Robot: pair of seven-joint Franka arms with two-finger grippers.
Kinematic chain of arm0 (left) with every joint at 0, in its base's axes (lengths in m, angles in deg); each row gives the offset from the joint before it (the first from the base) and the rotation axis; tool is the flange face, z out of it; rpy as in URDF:
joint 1: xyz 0 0 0.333 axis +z
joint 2: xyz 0 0 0 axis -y
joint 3: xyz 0 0 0.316 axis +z
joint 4: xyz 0.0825 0 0 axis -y
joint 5: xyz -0.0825 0 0.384 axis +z
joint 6: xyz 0 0 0 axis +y
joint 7: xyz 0.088 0 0 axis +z
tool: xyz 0 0 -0.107 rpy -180 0 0
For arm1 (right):
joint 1: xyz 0 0 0.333 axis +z
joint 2: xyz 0 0 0 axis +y
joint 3: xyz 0 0 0.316 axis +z
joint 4: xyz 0.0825 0 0 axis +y
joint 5: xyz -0.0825 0 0.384 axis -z
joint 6: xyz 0 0 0 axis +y
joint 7: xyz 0.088 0 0 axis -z
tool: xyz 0 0 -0.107 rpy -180 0 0
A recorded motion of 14 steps. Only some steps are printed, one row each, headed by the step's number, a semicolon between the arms.
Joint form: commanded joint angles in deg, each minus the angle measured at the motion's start. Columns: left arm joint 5, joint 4, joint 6, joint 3, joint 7, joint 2, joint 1; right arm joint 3, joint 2, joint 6, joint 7, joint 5, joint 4, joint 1.
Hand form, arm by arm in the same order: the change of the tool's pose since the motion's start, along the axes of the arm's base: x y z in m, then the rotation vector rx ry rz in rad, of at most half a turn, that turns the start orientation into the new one. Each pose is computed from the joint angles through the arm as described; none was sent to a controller.
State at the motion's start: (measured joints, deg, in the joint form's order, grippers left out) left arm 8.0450 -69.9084 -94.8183 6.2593 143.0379 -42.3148 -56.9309; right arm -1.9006 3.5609 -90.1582 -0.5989 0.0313 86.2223 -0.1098
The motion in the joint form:
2: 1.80 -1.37 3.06 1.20 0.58 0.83 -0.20; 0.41 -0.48 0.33 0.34 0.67 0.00 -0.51
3: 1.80 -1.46 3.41 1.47 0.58 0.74 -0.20; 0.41 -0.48 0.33 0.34 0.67 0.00 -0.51
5: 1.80 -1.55 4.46 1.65 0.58 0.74 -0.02; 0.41 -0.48 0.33 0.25 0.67 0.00 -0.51
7: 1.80 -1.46 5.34 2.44 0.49 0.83 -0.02; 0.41 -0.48 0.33 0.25 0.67 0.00 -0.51
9: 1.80 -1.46 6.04 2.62 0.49 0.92 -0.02; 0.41 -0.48 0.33 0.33 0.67 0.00 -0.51
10: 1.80 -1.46 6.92 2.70 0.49 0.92 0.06; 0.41 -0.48 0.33 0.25 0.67 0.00 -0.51
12: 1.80 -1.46 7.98 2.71 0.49 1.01 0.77; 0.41 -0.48 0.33 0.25 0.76 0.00 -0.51
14: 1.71 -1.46 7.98 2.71 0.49 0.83 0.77; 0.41 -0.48 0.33 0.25 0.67 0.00 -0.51
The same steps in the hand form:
2: 0.0037 0.0174 -0.0008 0.0759 -0.0016 0.0233; -0.0031 -0.0023 0.0043 -0.0111 -0.0023 -0.0078
3: 0.0051 0.0200 -0.0026 0.0851 0.0011 0.0283; -0.0031 -0.0023 0.0043 -0.0111 -0.0023 -0.0078
5: 0.0066 0.0249 -0.0038 0.1021 0.0106 0.0381; -0.0031 -0.0023 0.0043 -0.0111 -0.0022 -0.0063
7: 0.0113 0.0312 -0.0017 0.1166 0.0108 0.0508; -0.0031 -0.0023 0.0043 -0.0111 -0.0022 -0.0063
9: 0.0117 0.0337 -0.0008 0.1260 0.0152 0.0561; -0.0031 -0.0023 0.0043 -0.0111 -0.0023 -0.0077
10: 0.0119 0.0365 -0.0013 0.1387 0.0232 0.0621; -0.0031 -0.0023 0.0043 -0.0111 -0.0022 -0.0063
12: 0.0170 0.0444 -0.0008 0.1520 0.0336 0.0789; -0.0031 -0.0025 0.0043 -0.0127 -0.0022 -0.0063
14: 0.0169 0.0443 -0.0030 0.1537 0.0364 0.0793; -0.0031 -0.0023 0.0043 -0.0111 -0.0022 -0.0063

